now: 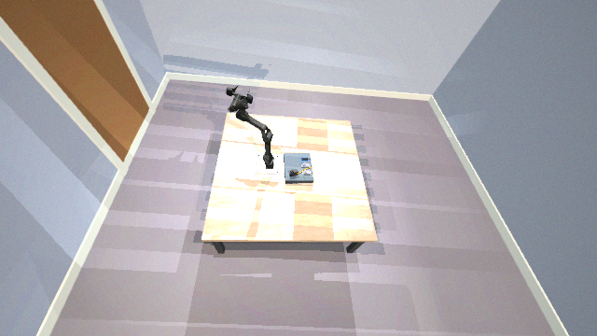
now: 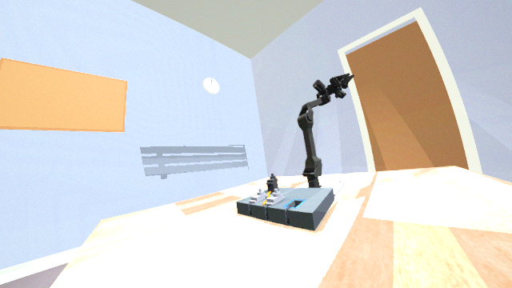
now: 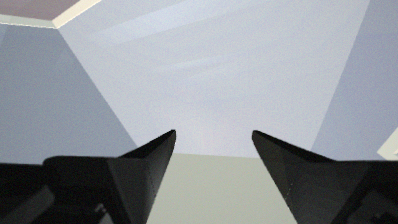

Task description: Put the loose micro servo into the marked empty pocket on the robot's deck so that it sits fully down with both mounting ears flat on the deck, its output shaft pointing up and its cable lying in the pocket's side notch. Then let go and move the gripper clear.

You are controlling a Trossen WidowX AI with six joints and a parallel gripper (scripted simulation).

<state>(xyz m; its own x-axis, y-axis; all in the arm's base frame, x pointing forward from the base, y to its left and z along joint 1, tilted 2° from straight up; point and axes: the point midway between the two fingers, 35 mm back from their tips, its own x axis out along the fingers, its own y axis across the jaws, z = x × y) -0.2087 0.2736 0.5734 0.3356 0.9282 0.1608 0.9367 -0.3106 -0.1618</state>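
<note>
The robot deck lies 58 cm below my gripper tip, 39 cm ahead of it and 33 cm to the right of it.
</note>
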